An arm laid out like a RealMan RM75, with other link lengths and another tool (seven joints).
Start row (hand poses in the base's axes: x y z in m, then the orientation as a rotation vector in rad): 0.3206 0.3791 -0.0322 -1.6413 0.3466 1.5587
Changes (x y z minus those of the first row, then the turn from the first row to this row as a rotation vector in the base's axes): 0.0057 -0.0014 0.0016 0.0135 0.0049 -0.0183; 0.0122 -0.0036 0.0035 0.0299 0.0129 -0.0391; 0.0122 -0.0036 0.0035 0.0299 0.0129 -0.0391; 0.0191 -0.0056 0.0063 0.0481 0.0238 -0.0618; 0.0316 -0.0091 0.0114 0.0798 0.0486 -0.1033; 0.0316 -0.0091 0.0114 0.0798 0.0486 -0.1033; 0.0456 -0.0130 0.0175 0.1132 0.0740 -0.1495; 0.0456 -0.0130 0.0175 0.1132 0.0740 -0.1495; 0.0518 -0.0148 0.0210 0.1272 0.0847 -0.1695; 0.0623 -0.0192 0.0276 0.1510 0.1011 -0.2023; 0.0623 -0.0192 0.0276 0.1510 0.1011 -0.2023
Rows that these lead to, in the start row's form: 0.3263 0.3777 -0.0306 -1.6199 0.3520 1.5485; 0.3328 0.3755 -0.0287 -1.5931 0.3585 1.5389; 0.3328 0.3755 -0.0287 -1.5931 0.3585 1.5389; 0.3397 0.3735 -0.0259 -1.5621 0.3664 1.5301; 0.3522 0.3700 -0.0208 -1.5032 0.3841 1.5176; 0.3522 0.3700 -0.0208 -1.5032 0.3841 1.5176; 0.3662 0.3661 -0.0147 -1.4408 0.4036 1.5013; 0.3662 0.3661 -0.0147 -1.4408 0.4036 1.5013; 0.3724 0.3643 -0.0112 -1.4144 0.4120 1.4938; 0.3829 0.3599 -0.0046 -1.3713 0.4244 1.4802; 0.3829 0.3599 -0.0046 -1.3713 0.4244 1.4802
